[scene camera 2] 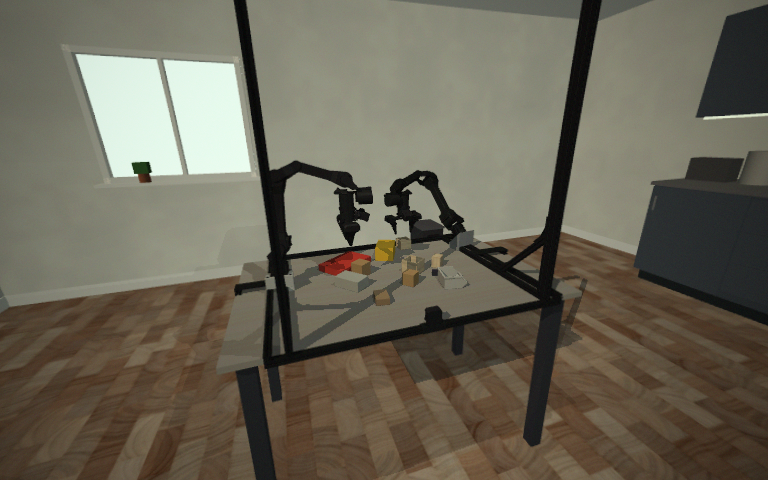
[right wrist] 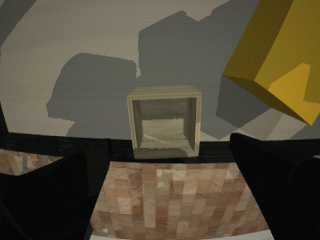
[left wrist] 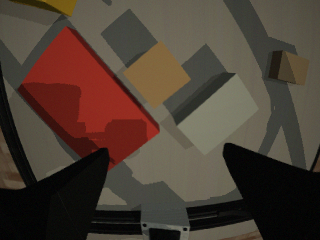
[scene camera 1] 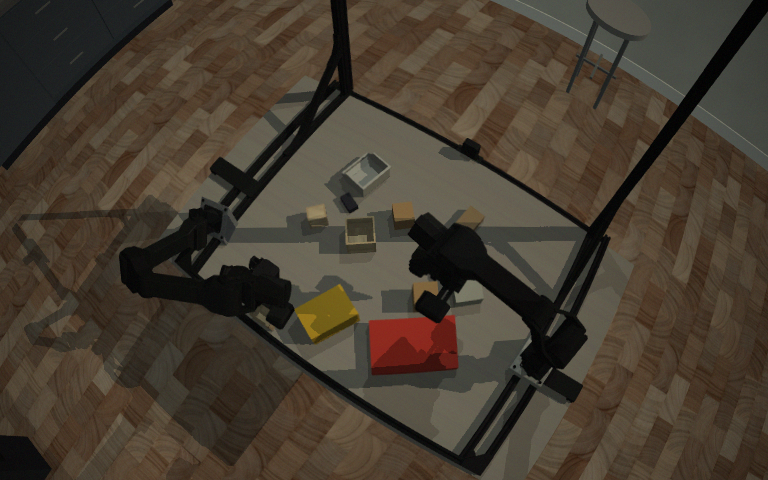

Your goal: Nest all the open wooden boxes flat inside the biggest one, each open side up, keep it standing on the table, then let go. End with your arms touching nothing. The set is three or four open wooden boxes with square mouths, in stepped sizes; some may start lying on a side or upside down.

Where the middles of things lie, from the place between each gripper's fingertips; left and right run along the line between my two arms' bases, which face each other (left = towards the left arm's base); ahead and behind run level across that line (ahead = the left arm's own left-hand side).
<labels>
Now: right hand (scene camera 1: 263, 307) 6 cm past the yellow block (scene camera 1: 331, 312), 14 cm to the right of it and 8 cm above it. From my right hand the other things lie so: grey block (left wrist: 220, 109) (28 cm behind, 40 cm to the left, 9 cm below); then red block (scene camera 1: 413, 345) (8 cm behind, 35 cm to the left, 10 cm below).
Now: left hand (scene camera 1: 447, 290) 16 cm above the grey block, 8 cm past it and 3 cm to the right of it. From my left hand the other things lie so: yellow block 24 cm to the right, 15 cm below, 13 cm ahead; then red block 17 cm below, 11 cm ahead, 2 cm to the right.
</labels>
